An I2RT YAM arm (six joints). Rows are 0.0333 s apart.
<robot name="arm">
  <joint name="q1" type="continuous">
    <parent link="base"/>
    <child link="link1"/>
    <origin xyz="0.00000 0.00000 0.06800" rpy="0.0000 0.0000 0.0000"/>
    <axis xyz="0 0 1"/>
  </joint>
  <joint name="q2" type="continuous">
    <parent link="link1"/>
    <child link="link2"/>
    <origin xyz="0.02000 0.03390 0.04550" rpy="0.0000 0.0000 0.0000"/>
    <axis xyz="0 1 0"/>
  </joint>
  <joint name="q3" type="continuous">
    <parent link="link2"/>
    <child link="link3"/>
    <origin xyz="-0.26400 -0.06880 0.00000" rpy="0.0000 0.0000 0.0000"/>
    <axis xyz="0 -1 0"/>
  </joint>
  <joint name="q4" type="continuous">
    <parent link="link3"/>
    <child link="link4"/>
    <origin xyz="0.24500 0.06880 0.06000" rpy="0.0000 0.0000 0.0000"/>
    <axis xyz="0 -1 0"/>
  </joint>
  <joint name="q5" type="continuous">
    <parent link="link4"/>
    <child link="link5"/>
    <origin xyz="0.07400 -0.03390 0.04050" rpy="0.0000 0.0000 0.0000"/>
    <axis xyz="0 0 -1"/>
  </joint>
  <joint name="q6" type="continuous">
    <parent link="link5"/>
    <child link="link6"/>
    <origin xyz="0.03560 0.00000 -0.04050" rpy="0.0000 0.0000 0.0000"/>
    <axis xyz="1 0 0"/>
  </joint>
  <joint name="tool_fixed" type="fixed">
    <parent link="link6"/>
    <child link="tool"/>
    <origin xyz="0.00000 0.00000 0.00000" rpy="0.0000 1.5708 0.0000"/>
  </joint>
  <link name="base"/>
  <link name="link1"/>
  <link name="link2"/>
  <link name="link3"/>
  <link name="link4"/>
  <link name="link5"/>
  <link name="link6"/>
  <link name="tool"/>
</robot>
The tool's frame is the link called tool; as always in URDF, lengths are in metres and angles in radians. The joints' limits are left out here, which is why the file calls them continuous.
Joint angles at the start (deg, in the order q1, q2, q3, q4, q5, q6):
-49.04 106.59 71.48 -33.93 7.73 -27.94
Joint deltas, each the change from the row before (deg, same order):
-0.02 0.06 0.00 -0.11 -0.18 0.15
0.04 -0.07 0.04 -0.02 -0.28 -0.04
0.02 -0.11 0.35 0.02 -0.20 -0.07
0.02 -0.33 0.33 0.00 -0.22 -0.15
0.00 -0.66 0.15 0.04 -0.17 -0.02
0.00 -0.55 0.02 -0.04 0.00 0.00
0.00 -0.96 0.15 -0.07 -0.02 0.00
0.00 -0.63 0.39 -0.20 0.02 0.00
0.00 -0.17 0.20 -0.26 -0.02 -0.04
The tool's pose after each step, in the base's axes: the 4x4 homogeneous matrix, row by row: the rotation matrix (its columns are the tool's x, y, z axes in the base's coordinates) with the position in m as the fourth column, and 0 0 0 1 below. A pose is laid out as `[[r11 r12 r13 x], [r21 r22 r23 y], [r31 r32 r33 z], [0 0 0 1]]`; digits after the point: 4 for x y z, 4 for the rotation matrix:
[[-0.9053 0.4039 0.1313 0.2384], [0.3383 0.8728 -0.3519 -0.2820], [-0.2567 -0.2742 -0.9268 0.1722], [0 0 0 1]]
[[-0.9053 0.4024 0.1363 0.2388], [0.3360 0.8745 -0.3499 -0.2818], [-0.2600 -0.2710 -0.9268 0.1728], [0 0 0 1]]
[[-0.9042 0.4020 0.1442 0.2397], [0.3323 0.8744 -0.3535 -0.2824], [-0.2683 -0.2717 -0.9242 0.1751], [0 0 0 1]]
[[-0.9030 0.4009 0.1543 0.2404], [0.3267 0.8742 -0.3591 -0.2828], [-0.2789 -0.2739 -0.9204 0.1787], [0 0 0 1]]
[[-0.9002 0.4028 0.1656 0.2403], [0.3227 0.8722 -0.3676 -0.2826], [-0.2925 -0.2774 -0.9151 0.1835], [0 0 0 1]]
[[-0.8984 0.4045 0.1711 0.2399], [0.3206 0.8703 -0.3740 -0.2821], [-0.3002 -0.2811 -0.9115 0.1869], [0 0 0 1]]
[[-0.8947 0.4079 0.1822 0.2393], [0.3164 0.8665 -0.3862 -0.2813], [-0.3154 -0.2879 -0.9043 0.1935], [0 0 0 1]]
[[-0.8917 0.4107 0.1904 0.2392], [0.3130 0.8632 -0.3961 -0.2813], [-0.3270 -0.2936 -0.8982 0.1991], [0 0 0 1]]
[[-0.8915 0.4103 0.1918 0.2391], [0.3118 0.8631 -0.3972 -0.2812], [-0.3285 -0.2943 -0.8975 0.2010], [0 0 0 1]]

